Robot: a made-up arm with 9 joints.
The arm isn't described. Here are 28 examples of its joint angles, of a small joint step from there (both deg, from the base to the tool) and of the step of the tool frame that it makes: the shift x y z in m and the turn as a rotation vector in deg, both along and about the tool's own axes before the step.
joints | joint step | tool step
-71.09 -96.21 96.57 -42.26 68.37 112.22 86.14 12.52 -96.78 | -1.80 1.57 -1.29 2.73 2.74 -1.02 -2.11 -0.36 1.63 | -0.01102 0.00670 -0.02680 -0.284 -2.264 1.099
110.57 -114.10 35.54 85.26 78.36 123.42 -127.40 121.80 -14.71 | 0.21 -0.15 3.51 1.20 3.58 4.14 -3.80 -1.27 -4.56 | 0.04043 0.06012 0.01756 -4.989 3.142 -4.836
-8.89 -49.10 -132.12 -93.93 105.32 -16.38 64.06 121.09 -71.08 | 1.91 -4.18 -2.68 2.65 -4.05 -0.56 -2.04 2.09 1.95 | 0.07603 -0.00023 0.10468 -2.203 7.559 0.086
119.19 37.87 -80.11 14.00 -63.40 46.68 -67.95 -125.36 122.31 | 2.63 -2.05 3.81 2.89 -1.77 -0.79 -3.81 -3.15 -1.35 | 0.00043 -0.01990 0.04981 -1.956 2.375 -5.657
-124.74 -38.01 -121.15 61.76 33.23 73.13 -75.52 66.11 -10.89 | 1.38 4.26 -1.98 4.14 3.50 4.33 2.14 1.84 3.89 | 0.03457 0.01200 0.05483 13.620 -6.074 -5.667
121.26 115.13 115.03 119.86 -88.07 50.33 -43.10 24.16 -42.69 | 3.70 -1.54 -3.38 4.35 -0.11 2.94 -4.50 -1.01 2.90 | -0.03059 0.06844 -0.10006 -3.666 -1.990 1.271
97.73 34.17 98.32 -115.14 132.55 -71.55 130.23 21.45 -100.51 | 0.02 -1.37 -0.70 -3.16 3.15 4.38 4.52 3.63 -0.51 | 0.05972 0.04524 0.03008 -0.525 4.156 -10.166
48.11 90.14 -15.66 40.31 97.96 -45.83 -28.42 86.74 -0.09 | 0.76 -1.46 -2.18 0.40 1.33 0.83 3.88 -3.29 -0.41 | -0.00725 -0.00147 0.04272 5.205 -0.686 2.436
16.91 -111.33 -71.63 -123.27 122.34 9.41 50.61 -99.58 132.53 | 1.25 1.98 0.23 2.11 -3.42 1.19 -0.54 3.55 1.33 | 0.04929 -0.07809 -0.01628 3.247 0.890 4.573
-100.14 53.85 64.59 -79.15 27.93 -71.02 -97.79 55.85 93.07 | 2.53 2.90 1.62 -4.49 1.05 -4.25 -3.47 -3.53 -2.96 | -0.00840 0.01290 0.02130 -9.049 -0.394 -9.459
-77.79 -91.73 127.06 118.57 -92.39 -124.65 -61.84 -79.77 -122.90 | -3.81 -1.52 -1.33 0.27 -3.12 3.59 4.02 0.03 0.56 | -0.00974 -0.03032 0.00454 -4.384 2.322 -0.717
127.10 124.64 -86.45 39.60 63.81 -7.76 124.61 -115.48 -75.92 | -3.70 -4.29 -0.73 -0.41 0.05 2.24 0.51 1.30 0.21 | 0.06067 0.02180 -0.01367 -4.893 4.212 -3.827
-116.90 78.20 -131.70 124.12 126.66 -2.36 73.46 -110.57 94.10 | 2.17 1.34 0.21 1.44 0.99 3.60 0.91 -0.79 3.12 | -0.07437 0.06504 0.03009 -1.852 -2.211 -3.284
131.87 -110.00 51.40 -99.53 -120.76 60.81 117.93 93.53 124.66 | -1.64 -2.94 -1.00 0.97 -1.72 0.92 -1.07 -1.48 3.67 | 0.00292 -0.03809 -0.05490 5.762 -0.827 0.670
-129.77 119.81 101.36 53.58 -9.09 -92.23 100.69 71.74 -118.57 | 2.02 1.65 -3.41 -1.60 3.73 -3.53 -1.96 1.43 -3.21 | 0.02456 0.00785 0.01448 -9.090 1.267 3.367
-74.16 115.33 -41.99 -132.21 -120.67 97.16 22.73 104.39 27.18 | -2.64 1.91 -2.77 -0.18 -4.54 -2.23 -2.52 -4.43 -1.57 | -0.03398 -0.12164 0.08432 -4.726 5.067 5.606
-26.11 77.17 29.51 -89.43 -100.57 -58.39 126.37 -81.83 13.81 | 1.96 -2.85 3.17 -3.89 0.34 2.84 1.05 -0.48 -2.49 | -0.00690 -0.04644 0.09966 -7.506 -8.049 -2.108
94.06 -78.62 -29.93 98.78 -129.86 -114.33 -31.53 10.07 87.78 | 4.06 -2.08 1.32 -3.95 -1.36 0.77 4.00 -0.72 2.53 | 0.05366 -0.06314 0.02764 -0.320 -0.838 10.384
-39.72 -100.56 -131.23 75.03 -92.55 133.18 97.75 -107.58 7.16 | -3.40 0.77 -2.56 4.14 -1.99 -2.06 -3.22 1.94 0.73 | 0.03281 0.02809 -0.00831 6.220 -4.341 -5.075
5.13 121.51 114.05 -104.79 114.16 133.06 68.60 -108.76 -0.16 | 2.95 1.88 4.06 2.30 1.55 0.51 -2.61 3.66 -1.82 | -0.02804 0.01949 0.00789 -0.398 5.408 -6.042
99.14 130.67 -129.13 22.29 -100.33 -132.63 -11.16 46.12 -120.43 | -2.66 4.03 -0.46 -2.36 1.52 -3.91 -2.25 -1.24 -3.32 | -0.13946 0.11279 -0.03110 -10.587 -9.360 1.071
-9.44 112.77 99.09 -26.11 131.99 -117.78 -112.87 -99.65 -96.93 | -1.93 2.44 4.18 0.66 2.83 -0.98 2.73 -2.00 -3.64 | 0.02219 -0.01900 -0.00686 -5.079 -2.655 -1.153
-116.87 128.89 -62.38 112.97 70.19 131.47 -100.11 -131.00 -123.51 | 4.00 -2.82 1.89 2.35 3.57 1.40 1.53 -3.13 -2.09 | -0.04488 -0.08925 0.01767 -0.625 -0.895 7.424
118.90 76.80 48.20 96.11 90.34 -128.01 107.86 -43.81 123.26 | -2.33 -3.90 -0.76 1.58 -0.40 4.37 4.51 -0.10 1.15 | 0.05286 0.03554 0.04183 -8.166 7.102 4.149
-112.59 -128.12 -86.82 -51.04 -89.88 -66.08 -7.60 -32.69 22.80 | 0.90 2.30 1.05 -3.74 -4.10 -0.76 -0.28 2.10 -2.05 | -0.01348 0.03741 -0.01953 -4.137 0.901 2.452
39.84 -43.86 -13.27 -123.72 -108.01 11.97 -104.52 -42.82 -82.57 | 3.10 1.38 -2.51 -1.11 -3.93 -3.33 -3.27 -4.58 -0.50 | 0.02085 -0.06447 -0.01600 4.383 -3.108 3.809
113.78 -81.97 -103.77 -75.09 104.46 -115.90 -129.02 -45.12 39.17 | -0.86 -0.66 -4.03 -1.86 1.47 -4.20 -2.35 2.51 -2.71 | -0.00911 -0.00712 0.01403 -2.020 4.876 -3.297
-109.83 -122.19 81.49 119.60 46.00 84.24 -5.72 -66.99 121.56 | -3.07 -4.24 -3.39 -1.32 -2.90 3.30 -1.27 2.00 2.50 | 0.05590 -0.01357 -0.00539 3.053 5.670 1.985
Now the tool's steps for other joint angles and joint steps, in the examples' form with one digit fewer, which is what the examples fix.
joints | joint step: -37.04 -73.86 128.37 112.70 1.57 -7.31 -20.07 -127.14 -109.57 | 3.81 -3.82 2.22 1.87 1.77 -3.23 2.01 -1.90 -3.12
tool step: -0.0422 0.0004 0.0104 -3.41 -2.81 2.80
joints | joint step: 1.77 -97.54 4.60 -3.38 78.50 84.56 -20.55 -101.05 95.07 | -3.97 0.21 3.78 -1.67 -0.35 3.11 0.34 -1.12 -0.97
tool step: 0.0168 -0.0927 -0.0150 3.03 1.83 2.06
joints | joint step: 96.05 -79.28 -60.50 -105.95 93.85 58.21 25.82 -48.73 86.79 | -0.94 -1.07 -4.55 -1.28 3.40 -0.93 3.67 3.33 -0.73
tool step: -0.0214 -0.0045 0.0306 -7.67 -1.76 -3.57
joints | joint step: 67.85 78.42 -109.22 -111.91 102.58 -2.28 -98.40 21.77 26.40 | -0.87 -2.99 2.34 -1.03 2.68 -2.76 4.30 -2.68 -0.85
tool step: -0.0241 -0.0429 0.0163 2.96 -1.73 4.83
